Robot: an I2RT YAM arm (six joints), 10 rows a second.
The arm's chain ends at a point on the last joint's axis. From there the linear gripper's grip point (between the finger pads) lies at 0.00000 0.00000 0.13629 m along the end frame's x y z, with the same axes.
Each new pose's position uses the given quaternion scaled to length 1; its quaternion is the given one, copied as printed.
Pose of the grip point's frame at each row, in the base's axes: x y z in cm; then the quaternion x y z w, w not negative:
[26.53, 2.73, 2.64, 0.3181, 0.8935, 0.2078, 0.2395]
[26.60, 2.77, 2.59, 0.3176, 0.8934, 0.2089, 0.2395]
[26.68, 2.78, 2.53, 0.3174, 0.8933, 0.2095, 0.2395]
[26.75, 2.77, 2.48, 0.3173, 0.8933, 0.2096, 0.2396]
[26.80, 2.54, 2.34, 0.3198, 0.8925, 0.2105, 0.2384]
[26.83, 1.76, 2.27, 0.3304, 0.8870, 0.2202, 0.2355]
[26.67, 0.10, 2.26, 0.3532, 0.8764, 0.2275, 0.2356]
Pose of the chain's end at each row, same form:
[18.90, -0.25, 13.53, 0.3181, 0.8935, 0.2078, 0.2395]
[18.96, -0.24, 13.47, 0.3176, 0.8934, 0.2089, 0.2395]
[19.04, -0.25, 13.40, 0.3174, 0.8933, 0.2095, 0.2395]
[19.10, -0.26, 13.35, 0.3173, 0.8933, 0.2096, 0.2396]
[19.17, -0.50, 13.21, 0.3198, 0.8925, 0.2105, 0.2384]
[19.15, -1.44, 13.07, 0.3304, 0.8870, 0.2202, 0.2355]
[18.85, -3.07, 12.97, 0.3532, 0.8764, 0.2275, 0.2356]

